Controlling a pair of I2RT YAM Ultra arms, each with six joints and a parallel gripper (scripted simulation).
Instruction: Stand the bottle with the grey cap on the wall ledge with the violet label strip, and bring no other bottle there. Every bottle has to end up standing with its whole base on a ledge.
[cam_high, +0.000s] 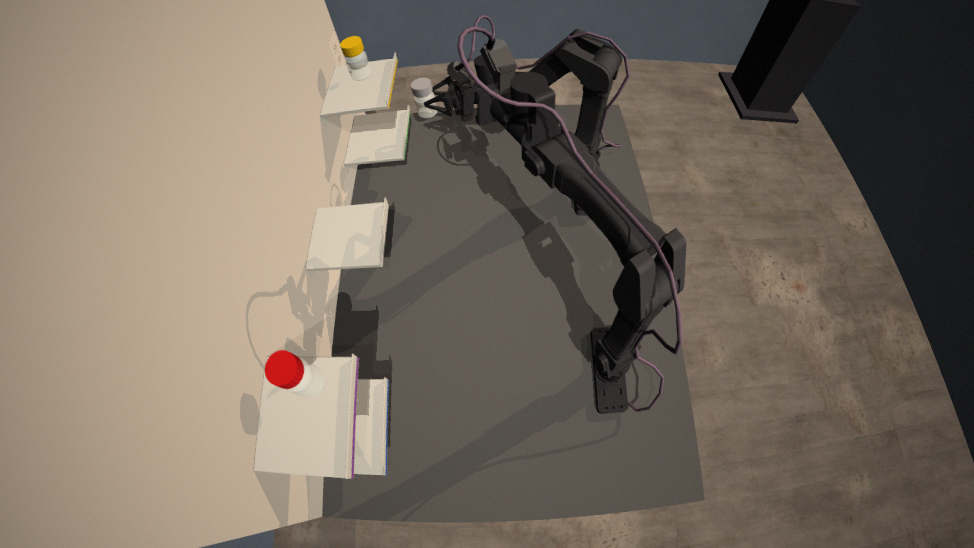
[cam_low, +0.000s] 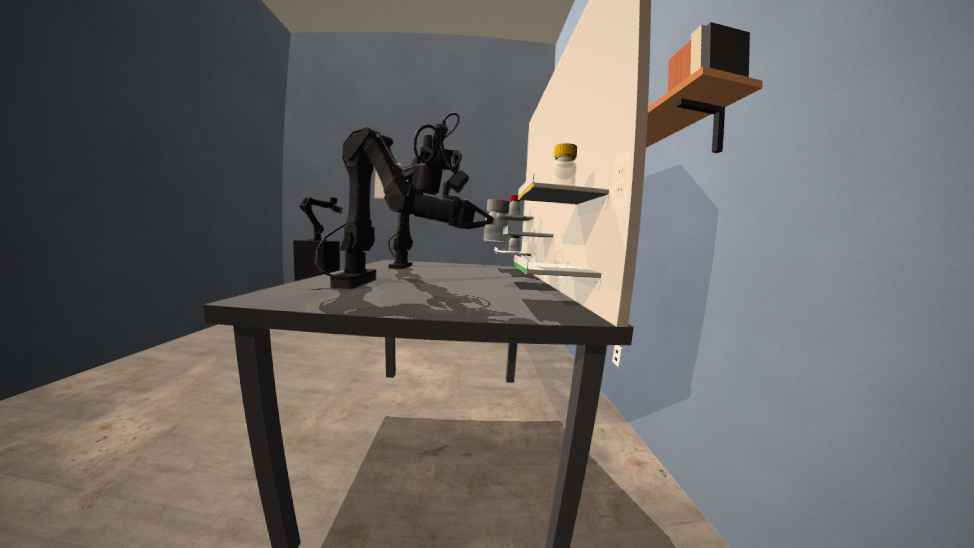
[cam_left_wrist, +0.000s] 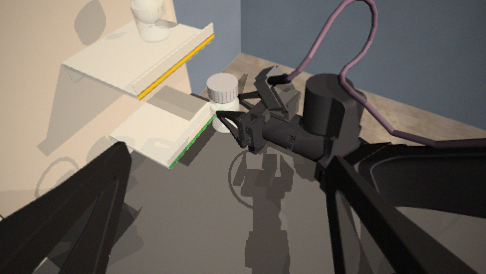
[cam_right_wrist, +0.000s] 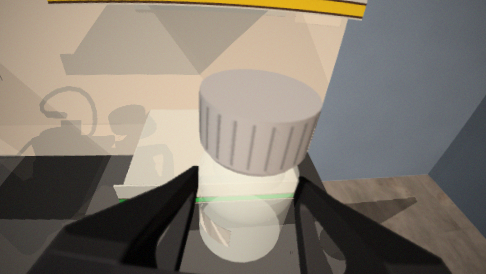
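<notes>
The grey-cap bottle is 10 mm ahead of my right hand and 10 mm below it. Also, from my right hand: yellow-capped bottle (170 mm ahead, 20 mm to the right, 130 mm above); green-capped bottle (160 mm ahead, 770 mm to the left, 60 mm below); beige wall (260 mm ahead, 430 mm to the left, 240 mm above).
</notes>
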